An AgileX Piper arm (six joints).
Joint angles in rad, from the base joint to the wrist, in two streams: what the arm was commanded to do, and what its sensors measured. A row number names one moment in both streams.
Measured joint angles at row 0: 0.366, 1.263, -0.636, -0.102, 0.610, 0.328
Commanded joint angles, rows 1 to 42: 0.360, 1.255, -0.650, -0.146, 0.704, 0.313; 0.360, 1.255, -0.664, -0.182, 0.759, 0.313; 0.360, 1.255, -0.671, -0.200, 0.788, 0.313; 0.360, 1.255, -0.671, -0.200, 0.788, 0.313; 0.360, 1.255, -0.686, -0.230, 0.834, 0.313; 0.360, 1.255, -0.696, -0.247, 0.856, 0.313; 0.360, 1.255, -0.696, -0.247, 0.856, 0.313; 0.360, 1.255, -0.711, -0.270, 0.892, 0.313; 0.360, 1.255, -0.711, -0.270, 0.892, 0.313; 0.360, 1.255, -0.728, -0.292, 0.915, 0.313; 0.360, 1.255, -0.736, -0.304, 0.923, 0.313; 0.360, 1.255, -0.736, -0.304, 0.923, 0.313; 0.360, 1.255, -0.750, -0.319, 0.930, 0.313; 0.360, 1.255, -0.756, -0.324, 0.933, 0.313; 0.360, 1.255, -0.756, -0.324, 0.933, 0.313; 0.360, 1.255, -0.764, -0.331, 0.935, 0.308; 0.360, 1.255, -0.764, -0.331, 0.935, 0.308; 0.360, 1.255, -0.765, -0.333, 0.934, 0.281; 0.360, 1.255, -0.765, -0.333, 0.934, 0.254; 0.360, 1.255, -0.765, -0.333, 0.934, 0.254; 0.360, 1.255, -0.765, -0.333, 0.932, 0.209; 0.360, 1.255, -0.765, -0.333, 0.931, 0.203; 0.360, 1.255, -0.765, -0.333, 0.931, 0.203; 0.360, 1.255, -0.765, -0.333, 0.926, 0.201; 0.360, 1.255, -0.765, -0.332, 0.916, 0.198; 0.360, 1.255, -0.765, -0.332, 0.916, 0.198; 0.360, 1.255, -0.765, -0.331, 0.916, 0.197; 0.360, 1.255, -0.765, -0.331, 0.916, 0.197; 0.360, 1.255, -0.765, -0.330, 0.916, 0.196; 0.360, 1.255, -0.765, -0.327, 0.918, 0.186; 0.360, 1.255, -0.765, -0.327, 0.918, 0.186; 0.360, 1.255, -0.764, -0.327, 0.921, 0.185; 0.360, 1.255, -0.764, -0.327, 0.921, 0.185; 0.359, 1.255, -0.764, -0.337, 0.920, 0.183; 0.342, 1.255, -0.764, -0.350, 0.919, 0.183; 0.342, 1.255, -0.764, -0.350, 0.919, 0.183; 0.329, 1.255, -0.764, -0.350, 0.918, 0.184; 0.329, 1.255, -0.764, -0.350, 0.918, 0.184; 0.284, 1.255, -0.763, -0.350, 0.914, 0.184; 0.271, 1.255, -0.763, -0.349, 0.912, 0.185; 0.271, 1.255, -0.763, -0.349, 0.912, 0.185; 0.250, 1.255, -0.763, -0.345, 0.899, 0.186
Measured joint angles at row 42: 0.280, 1.256, -0.759, -0.338, 0.913, 0.190
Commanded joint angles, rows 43 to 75: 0.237, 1.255, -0.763, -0.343, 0.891, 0.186; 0.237, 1.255, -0.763, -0.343, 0.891, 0.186; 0.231, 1.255, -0.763, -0.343, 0.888, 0.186; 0.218, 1.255, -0.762, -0.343, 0.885, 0.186; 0.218, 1.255, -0.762, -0.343, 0.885, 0.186; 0.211, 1.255, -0.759, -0.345, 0.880, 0.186; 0.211, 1.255, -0.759, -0.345, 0.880, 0.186; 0.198, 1.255, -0.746, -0.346, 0.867, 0.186; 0.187, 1.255, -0.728, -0.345, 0.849, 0.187; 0.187, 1.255, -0.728, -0.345, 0.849, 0.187; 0.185, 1.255, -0.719, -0.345, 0.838, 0.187; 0.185, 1.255, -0.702, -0.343, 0.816, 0.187; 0.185, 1.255, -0.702, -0.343, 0.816, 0.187; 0.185, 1.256, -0.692, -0.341, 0.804, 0.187; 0.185, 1.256, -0.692, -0.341, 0.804, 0.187; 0.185, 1.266, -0.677, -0.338, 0.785, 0.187; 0.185, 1.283, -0.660, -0.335, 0.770, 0.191; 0.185, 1.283, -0.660, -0.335, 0.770, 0.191; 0.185, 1.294, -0.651, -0.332, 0.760, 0.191; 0.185, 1.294, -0.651, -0.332, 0.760, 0.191; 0.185, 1.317, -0.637, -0.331, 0.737, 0.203; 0.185, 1.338, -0.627, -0.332, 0.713, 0.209; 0.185, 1.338, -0.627, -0.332, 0.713, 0.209; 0.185, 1.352, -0.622, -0.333, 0.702, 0.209; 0.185, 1.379, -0.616, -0.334, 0.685, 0.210; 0.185, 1.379, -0.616, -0.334, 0.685, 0.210; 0.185, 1.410, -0.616, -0.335, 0.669, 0.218; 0.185, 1.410, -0.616, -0.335, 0.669, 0.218; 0.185, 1.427, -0.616, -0.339, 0.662, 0.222; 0.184, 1.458, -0.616, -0.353, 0.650, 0.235; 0.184, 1.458, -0.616, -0.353, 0.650, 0.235; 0.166, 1.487, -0.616, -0.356, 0.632, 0.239; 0.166, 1.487, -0.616, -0.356, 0.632, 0.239
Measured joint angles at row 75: 0.183, 1.453, -0.621, -0.343, 0.657, 0.221
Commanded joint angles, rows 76 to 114: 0.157, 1.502, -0.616, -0.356, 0.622, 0.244; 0.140, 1.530, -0.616, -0.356, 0.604, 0.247; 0.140, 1.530, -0.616, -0.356, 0.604, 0.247; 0.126, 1.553, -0.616, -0.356, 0.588, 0.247; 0.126, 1.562, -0.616, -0.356, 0.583, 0.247; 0.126, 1.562, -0.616, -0.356, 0.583, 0.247; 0.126, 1.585, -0.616, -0.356, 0.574, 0.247; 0.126, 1.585, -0.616, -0.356, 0.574, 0.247; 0.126, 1.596, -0.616, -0.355, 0.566, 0.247; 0.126, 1.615, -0.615, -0.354, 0.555, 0.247; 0.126, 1.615, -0.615, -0.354, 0.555, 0.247; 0.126, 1.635, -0.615, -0.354, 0.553, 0.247; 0.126, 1.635, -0.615, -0.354, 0.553, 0.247; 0.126, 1.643, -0.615, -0.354, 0.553, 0.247; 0.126, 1.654, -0.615, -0.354, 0.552, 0.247; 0.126, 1.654, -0.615, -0.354, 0.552, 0.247; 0.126, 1.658, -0.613, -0.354, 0.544, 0.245; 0.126, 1.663, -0.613, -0.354, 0.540, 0.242; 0.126, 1.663, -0.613, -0.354, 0.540, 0.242; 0.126, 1.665, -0.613, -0.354, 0.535, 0.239; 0.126, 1.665, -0.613, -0.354, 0.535, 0.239; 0.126, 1.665, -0.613, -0.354, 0.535, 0.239; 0.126, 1.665, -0.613, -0.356, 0.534, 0.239; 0.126, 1.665, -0.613, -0.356, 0.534, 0.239; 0.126, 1.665, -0.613, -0.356, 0.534, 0.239; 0.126, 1.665, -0.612, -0.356, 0.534, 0.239; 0.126, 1.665, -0.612, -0.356, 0.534, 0.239; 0.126, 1.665, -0.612, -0.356, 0.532, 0.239; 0.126, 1.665, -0.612, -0.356, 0.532, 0.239; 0.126, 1.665, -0.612, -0.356, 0.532, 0.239; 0.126, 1.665, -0.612, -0.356, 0.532, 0.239; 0.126, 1.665, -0.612, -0.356, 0.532, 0.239; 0.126, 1.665, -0.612, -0.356, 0.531, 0.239; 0.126, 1.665, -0.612, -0.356, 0.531, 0.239; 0.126, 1.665, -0.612, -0.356, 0.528, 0.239; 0.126, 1.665, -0.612, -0.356, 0.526, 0.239; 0.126, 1.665, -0.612, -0.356, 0.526, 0.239; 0.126, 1.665, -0.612, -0.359, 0.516, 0.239; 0.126, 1.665, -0.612, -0.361, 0.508, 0.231
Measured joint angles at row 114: 0.128, 1.661, -0.616, -0.352, 0.523, 0.238
